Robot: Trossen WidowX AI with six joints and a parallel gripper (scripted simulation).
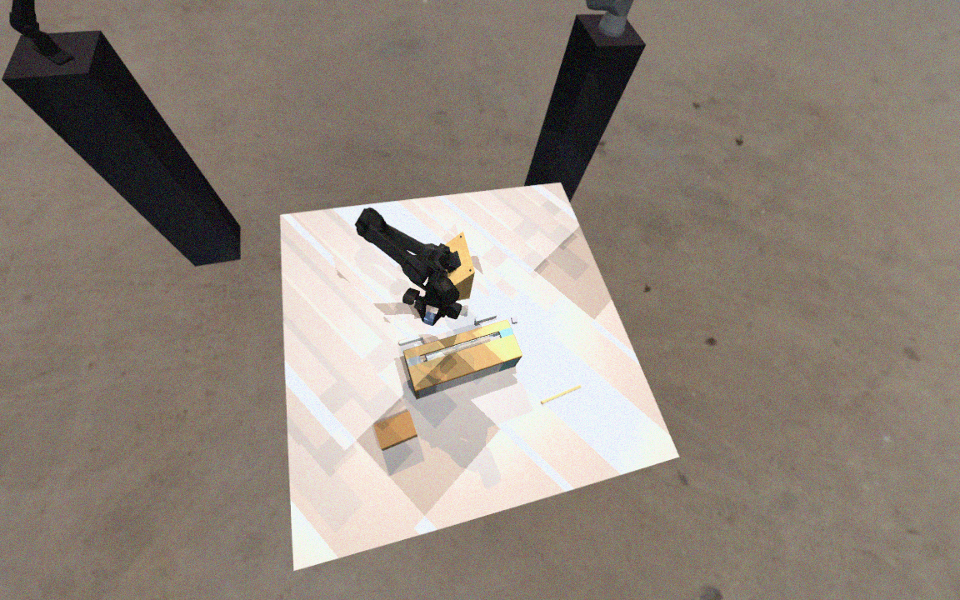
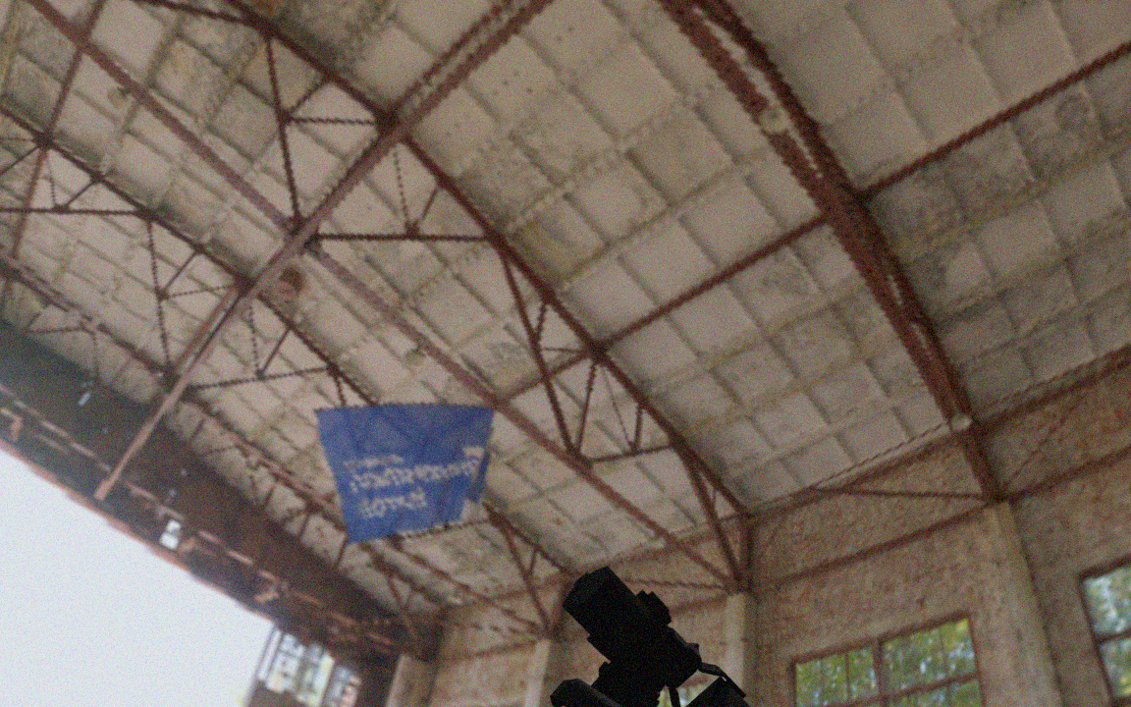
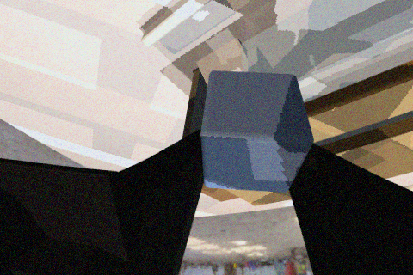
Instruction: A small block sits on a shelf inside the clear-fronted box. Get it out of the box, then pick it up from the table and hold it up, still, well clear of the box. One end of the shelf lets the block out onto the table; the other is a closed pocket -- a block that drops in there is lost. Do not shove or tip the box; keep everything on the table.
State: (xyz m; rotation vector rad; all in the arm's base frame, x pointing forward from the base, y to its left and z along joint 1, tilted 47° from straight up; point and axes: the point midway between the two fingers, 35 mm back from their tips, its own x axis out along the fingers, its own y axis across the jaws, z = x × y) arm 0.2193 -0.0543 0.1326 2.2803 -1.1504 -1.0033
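Right now my gripper tip is 10 mm to the right of the blue block, 10 mm below it and 10 mm past it. The rest, counted from my gripper tip: wooden box 110 mm below, 90 mm to the left, 80 mm ahead; then flat tan tile 300 mm ahead, 170 mm to the right, 140 mm below; then thin stick 430 mm to the left, 310 mm ahead, 170 mm below.
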